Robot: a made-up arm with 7 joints. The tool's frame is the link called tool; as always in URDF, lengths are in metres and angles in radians. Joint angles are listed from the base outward.
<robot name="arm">
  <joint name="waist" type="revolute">
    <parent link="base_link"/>
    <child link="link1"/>
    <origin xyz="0 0 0" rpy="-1.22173 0 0"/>
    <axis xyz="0 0 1"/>
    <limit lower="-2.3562" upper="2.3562"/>
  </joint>
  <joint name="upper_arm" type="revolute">
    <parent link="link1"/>
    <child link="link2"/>
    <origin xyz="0 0 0" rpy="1.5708 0 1.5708"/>
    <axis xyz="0 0 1"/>
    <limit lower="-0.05" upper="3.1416"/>
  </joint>
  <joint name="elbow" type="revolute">
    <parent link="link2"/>
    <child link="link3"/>
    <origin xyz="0 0 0" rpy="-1.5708 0 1.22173"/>
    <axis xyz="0 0 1"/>
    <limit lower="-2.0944" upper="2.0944"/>
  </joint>
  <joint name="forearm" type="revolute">
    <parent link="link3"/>
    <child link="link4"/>
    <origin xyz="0 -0.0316 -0.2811" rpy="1.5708 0 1.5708"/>
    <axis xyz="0 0 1"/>
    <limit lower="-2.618" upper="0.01"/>
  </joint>
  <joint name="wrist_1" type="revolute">
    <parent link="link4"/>
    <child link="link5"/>
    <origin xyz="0.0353 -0.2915 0" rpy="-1.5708 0 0"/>
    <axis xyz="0 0 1"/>
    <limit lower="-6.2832" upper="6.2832"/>
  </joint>
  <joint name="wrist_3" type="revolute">
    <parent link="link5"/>
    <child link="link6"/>
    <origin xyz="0 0 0" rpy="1.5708 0 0"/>
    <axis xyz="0 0 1"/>
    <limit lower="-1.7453" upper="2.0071"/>
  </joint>
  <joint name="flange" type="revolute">
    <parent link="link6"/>
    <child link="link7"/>
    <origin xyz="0 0 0" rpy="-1.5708 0 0"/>
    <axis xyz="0 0 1"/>
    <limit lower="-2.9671" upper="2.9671"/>
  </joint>
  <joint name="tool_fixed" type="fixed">
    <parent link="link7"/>
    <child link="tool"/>
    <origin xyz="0 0 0" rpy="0 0 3.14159"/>
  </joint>
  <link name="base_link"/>
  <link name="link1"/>
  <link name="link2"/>
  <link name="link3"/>
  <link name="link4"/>
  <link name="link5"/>
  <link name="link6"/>
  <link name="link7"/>
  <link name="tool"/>
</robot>
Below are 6 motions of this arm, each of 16 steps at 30 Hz.
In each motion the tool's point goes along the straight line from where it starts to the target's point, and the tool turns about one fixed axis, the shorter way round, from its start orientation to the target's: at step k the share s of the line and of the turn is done. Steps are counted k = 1, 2, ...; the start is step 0. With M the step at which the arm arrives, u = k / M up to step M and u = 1 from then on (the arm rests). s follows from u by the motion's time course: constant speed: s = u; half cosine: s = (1 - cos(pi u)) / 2; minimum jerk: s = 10 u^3 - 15 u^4 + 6 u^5.
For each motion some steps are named. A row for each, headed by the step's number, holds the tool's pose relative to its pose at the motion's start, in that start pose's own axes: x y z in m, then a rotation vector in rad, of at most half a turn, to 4 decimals.
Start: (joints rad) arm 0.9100 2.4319 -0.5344 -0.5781 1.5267 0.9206 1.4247
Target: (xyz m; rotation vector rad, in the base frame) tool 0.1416 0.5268 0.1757 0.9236 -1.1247 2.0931
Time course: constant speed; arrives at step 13
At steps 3, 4, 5, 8, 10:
3: -0.0077 0.0137 -0.0195 -0.0142 0.1332 0.1564
4: -0.0103 0.0183 -0.0260 -0.0190 0.1775 0.2085
5: -0.0128 0.0229 -0.0325 -0.0237 0.2219 0.2607
8: -0.0205 0.0366 -0.0520 -0.0380 0.3551 0.4171
10: -0.0257 0.0458 -0.0650 -0.0475 0.4439 0.5213

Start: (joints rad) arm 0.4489 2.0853 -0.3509 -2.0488 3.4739 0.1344 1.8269
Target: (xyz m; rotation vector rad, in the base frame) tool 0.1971 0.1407 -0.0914 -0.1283 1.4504 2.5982
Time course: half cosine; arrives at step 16
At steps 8, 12, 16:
8: 0.0161 0.0542 0.0030 0.3565 -0.2579 0.0158
12: 0.0274 0.0925 0.0052 0.6086 -0.4403 0.0270
16: 0.0321 0.1083 0.0061 0.7130 -0.5159 0.0316

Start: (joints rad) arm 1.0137 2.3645 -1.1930 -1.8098 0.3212 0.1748 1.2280
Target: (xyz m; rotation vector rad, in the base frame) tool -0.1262 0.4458 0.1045 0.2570 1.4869 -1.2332
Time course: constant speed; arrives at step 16
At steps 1, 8, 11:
1: -0.0088 0.0062 0.0022 0.0093 0.0287 -0.0759
8: -0.0707 0.0496 0.0176 0.0748 0.2295 -0.6073
11: -0.0972 0.0682 0.0241 0.1028 0.3156 -0.8350

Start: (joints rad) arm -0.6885 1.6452 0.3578 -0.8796 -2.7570 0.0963 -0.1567
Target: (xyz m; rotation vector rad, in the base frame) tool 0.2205 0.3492 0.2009 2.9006 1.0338 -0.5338
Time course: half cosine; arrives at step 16
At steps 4, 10, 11, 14, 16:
4: -0.0068 0.0090 0.0106 -0.0055 0.0523 0.0978
10: -0.0322 0.0427 0.0499 -0.0262 0.2470 0.4615
11: -0.0362 0.0480 0.0561 -0.0295 0.2779 0.5192
14: -0.0448 0.0594 0.0694 -0.0364 0.3437 0.6422
16: -0.0466 0.0617 0.0722 -0.0379 0.3572 0.6676

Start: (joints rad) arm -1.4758 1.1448 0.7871 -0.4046 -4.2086 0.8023 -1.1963
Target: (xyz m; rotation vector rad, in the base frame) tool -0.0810 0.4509 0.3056 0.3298 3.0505 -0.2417
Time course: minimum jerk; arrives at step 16
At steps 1, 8, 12, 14, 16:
1: 0.0008 -0.0005 0.0002 -0.0002 -0.0012 -0.0008
8: 0.1824 -0.1106 0.0483 -0.0504 -0.2594 -0.1831
12: 0.3270 -0.1983 0.0865 -0.0903 -0.4651 -0.3283
14: 0.3589 -0.2176 0.0950 -0.0992 -0.5105 -0.3603
16: 0.3648 -0.2212 0.0965 -0.1008 -0.5188 -0.3662

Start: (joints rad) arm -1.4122 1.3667 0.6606 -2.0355 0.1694 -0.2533 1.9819
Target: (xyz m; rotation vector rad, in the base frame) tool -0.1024 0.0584 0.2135 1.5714 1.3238 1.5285
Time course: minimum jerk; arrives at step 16
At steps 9, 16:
9: -0.0312 -0.0923 -0.0250 -0.2948 -0.1692 0.2530
16: -0.0507 -0.1498 -0.0406 -0.4785 -0.2747 0.4108

